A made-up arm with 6 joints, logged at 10 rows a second.
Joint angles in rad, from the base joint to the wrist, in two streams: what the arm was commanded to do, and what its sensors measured. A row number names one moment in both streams.
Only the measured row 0 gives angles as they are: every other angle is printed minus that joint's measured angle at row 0.
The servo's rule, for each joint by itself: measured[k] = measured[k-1] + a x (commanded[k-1-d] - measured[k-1]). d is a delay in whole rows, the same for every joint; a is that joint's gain. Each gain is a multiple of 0.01, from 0.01 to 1. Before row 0 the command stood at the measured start. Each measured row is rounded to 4 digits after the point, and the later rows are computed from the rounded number. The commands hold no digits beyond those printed.
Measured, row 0:
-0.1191, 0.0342, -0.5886, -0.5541, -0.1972, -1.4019
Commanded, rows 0 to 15:
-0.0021, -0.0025, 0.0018, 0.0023, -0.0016, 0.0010
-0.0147, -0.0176, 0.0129, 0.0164, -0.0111, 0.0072
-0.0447, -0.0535, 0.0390, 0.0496, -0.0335, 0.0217
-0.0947, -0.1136, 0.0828, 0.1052, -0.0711, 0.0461
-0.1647, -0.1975, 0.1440, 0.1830, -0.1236, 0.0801
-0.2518, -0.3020, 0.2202, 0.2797, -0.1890, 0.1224
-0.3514, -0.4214, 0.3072, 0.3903, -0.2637, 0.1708
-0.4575, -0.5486, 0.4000, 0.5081, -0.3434, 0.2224
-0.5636, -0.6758, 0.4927, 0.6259, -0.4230, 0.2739
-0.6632, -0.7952, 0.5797, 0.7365, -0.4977, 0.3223
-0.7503, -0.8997, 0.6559, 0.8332, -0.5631, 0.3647
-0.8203, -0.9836, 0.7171, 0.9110, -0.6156, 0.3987
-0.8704, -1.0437, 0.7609, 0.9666, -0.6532, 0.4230
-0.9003, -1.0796, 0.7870, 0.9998, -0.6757, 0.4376
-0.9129, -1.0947, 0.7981, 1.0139, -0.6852, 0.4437
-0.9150, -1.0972, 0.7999, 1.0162, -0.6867, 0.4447
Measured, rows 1 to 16:
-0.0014, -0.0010, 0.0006, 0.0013, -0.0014, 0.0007
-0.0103, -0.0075, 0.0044, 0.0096, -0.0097, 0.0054
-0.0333, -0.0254, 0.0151, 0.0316, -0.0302, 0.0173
-0.0744, -0.0598, 0.0361, 0.0721, -0.0654, 0.0383
-0.1349, -0.1135, 0.0695, 0.1331, -0.1155, 0.0688
-0.2132, -0.1870, 0.1162, 0.2137, -0.1787, 0.1079
-0.3058, -0.2784, 0.1754, 0.3108, -0.2518, 0.1538
-0.4074, -0.3838, 0.2450, 0.4193, -0.3306, 0.2039
-0.5121, -0.4977, 0.3218, 0.5329, -0.4101, 0.2550
-0.6133, -0.6137, 0.4017, 0.6449, -0.4854, 0.3041
-0.7051, -0.7252, 0.4805, 0.7485, -0.5522, 0.3483
-0.7823, -0.8260, 0.5538, 0.8379, -0.6067, 0.3851
-0.8413, -0.9109, 0.6180, 0.9087, -0.6467, 0.4128
-0.8808, -0.9767, 0.6704, 0.9588, -0.6716, 0.4309
-0.9023, -1.0227, 0.7100, 0.9891, -0.6833, 0.4402
-0.9108, -1.0518, 0.7379, 1.0040, -0.6862, 0.4435
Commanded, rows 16 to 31:
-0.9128, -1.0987, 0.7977, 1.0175, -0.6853, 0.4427
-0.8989, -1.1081, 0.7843, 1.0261, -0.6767, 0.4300
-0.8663, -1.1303, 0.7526, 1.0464, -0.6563, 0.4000
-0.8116, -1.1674, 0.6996, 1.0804, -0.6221, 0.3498
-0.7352, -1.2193, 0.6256, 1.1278, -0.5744, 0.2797
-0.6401, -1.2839, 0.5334, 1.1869, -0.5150, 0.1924
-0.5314, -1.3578, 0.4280, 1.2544, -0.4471, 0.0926
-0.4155, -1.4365, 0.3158, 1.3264, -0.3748, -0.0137
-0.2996, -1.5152, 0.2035, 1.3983, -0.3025, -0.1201
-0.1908, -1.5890, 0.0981, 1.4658, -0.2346, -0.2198
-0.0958, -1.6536, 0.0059, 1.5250, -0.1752, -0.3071
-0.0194, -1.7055, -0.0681, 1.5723, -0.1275, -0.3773
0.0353, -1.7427, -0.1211, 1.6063, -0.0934, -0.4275
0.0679, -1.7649, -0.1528, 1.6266, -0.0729, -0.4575
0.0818, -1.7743, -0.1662, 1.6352, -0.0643, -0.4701
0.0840, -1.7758, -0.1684, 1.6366, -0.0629, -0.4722
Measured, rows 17 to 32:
-0.9121, -1.0701, 0.7564, 1.0114, -0.6854, 0.4429
-0.9033, -1.0849, 0.7650, 1.0195, -0.6779, 0.4335
-0.8785, -1.1026, 0.7612, 1.0343, -0.6593, 0.4090
-0.8337, -1.1279, 0.7421, 1.0597, -0.6273, 0.3658
-0.7677, -1.1635, 0.7060, 1.0972, -0.5818, 0.3029
-0.6822, -1.2105, 0.6525, 1.1465, -0.5244, 0.2222
-0.5812, -1.2679, 0.5829, 1.2058, -0.4579, 0.1276
-0.4702, -1.3337, 0.5001, 1.2721, -0.3864, 0.0245
-0.3559, -1.4045, 0.4082, 1.3415, -0.3142, -0.0811
-0.2453, -1.4765, 0.3121, 1.4099, -0.2457, -0.1824
-0.1451, -1.5456, 0.2172, 1.4732, -0.1851, -0.2734
-0.0609, -1.6080, 0.1288, 1.5277, -0.1356, -0.3492
0.0036, -1.6605, 0.0513, 1.5709, -0.0993, -0.4064
0.0467, -1.7012, -0.0120, 1.6015, -0.0766, -0.4437
0.0702, -1.7297, -0.0598, 1.6200, -0.0660, -0.4630
0.0794, -1.7477, -0.0935, 1.6291, -0.0633, -0.4697

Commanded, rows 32 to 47:
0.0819, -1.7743, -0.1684, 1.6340, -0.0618, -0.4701
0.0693, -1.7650, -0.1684, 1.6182, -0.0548, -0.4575
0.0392, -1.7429, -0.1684, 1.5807, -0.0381, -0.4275
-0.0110, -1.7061, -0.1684, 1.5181, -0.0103, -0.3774
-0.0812, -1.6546, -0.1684, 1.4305, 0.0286, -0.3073
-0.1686, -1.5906, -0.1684, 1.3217, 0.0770, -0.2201
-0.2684, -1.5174, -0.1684, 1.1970, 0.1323, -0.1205
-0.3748, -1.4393, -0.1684, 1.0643, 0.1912, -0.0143
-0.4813, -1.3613, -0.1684, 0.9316, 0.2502, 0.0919
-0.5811, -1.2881, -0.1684, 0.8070, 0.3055, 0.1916
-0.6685, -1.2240, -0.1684, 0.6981, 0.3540, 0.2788
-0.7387, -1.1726, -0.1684, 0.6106, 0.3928, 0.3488
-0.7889, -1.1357, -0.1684, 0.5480, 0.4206, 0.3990
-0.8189, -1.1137, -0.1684, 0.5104, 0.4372, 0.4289
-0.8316, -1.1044, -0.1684, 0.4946, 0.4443, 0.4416
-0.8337, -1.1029, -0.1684, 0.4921, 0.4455, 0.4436
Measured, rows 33 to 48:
0.0811, -1.7581, -0.1167, 1.6318, -0.0620, -0.4700
0.0732, -1.7608, -0.1327, 1.6243, -0.0558, -0.4609
0.0504, -1.7538, -0.1438, 1.6003, -0.0406, -0.4365
0.0093, -1.7352, -0.1514, 1.5551, -0.0145, -0.3934
-0.0513, -1.7038, -0.1567, 1.4866, 0.0226, -0.3305
-0.1299, -1.6597, -0.1603, 1.3959, 0.0694, -0.2499
-0.2227, -1.6042, -0.1628, 1.2865, 0.1235, -0.1554
-0.3246, -1.5399, -0.1645, 1.1643, 0.1817, -0.0524
-0.4296, -1.4702, -0.1657, 1.0363, 0.2406, 0.0529
-0.5311, -1.3992, -0.1665, 0.9102, 0.2964, 0.1542
-0.6232, -1.3309, -0.1671, 0.7935, 0.3459, 0.2452
-0.7006, -1.2692, -0.1675, 0.6929, 0.3862, 0.3208
-0.7598, -1.2171, -0.1678, 0.6132, 0.4158, 0.3779
-0.7994, -1.1768, -0.1680, 0.5567, 0.4342, 0.4151
-0.8210, -1.1486, -0.1681, 0.5225, 0.4429, 0.4344
-0.8295, -1.1308, -0.1682, 0.5058, 0.4451, 0.4411

